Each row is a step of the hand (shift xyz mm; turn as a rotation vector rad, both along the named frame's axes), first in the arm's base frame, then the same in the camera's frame.
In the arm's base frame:
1: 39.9 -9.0 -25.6 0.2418 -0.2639 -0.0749
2: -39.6 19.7 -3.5 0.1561 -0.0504 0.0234
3: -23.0 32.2 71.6 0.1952 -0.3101 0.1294
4: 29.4 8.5 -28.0 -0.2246 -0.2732 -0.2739
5: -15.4 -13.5 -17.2 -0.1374 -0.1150 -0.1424
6: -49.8 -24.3 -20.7 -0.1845 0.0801 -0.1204
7: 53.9 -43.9 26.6 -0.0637 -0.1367 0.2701
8: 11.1 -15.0 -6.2 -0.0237 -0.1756 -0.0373
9: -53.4 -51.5 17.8 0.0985 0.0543 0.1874
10: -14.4 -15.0 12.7 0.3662 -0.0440 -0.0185
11: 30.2 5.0 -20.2 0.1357 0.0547 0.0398
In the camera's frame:
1: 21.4 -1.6 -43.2 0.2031 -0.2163 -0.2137
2: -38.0 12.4 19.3 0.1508 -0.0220 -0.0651
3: 13.3 27.2 76.0 0.2776 -0.2711 -0.0201
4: 8.8 13.7 -38.1 -0.2911 -0.3073 -0.1447
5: -19.9 -15.9 -8.1 -0.1727 -0.1368 -0.0620
6: -49.0 -32.7 5.6 -0.2297 0.0467 -0.0001
7: 65.7 -33.8 -9.3 0.1081 -0.1472 0.2497
8: 8.3 -12.8 -12.4 -0.0133 -0.1768 -0.0367
9: -27.9 -60.3 37.6 0.1726 0.0700 0.1144
10: -3.2 -17.4 16.8 0.3043 0.0219 -0.2082
11: 14.0 10.4 -32.2 0.1266 0.0777 -0.0305

